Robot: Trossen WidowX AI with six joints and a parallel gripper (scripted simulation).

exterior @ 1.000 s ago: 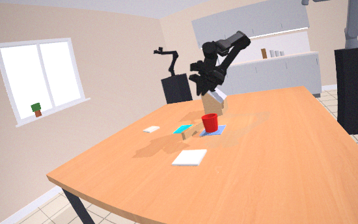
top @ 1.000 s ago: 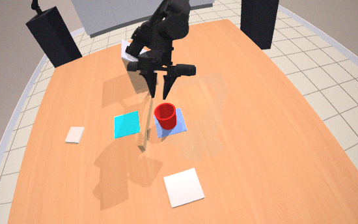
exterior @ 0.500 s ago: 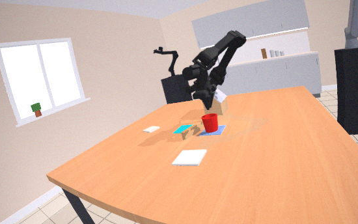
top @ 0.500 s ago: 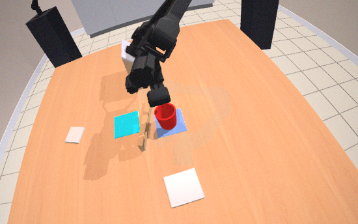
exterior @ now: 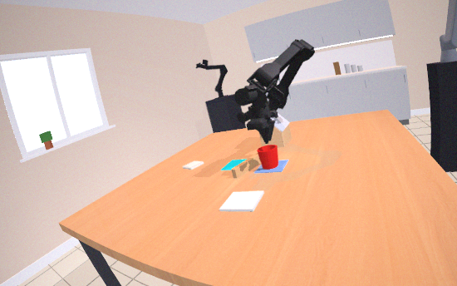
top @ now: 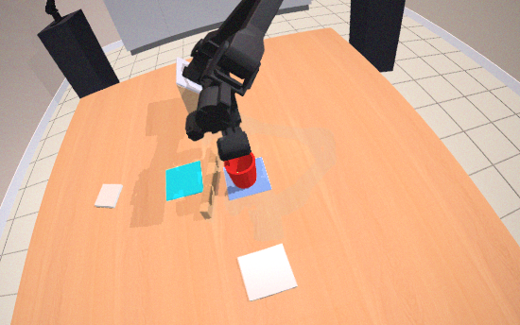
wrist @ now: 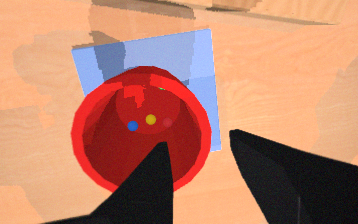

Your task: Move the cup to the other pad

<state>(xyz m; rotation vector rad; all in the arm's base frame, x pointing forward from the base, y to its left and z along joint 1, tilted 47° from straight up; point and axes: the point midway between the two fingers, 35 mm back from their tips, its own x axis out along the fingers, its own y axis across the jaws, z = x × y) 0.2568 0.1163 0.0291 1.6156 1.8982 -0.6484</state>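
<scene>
Now: gripper tip 3 cm short of the red cup and 5 cm above it. The rest, counted from my gripper tip: cyan pad (1 cm behind, 16 cm to the right, 10 cm below); then pale blue pad (2 cm ahead, 1 cm to the left, 10 cm below); then low wooden wall (1 cm ahead, 8 cm to the right, 8 cm below).
</scene>
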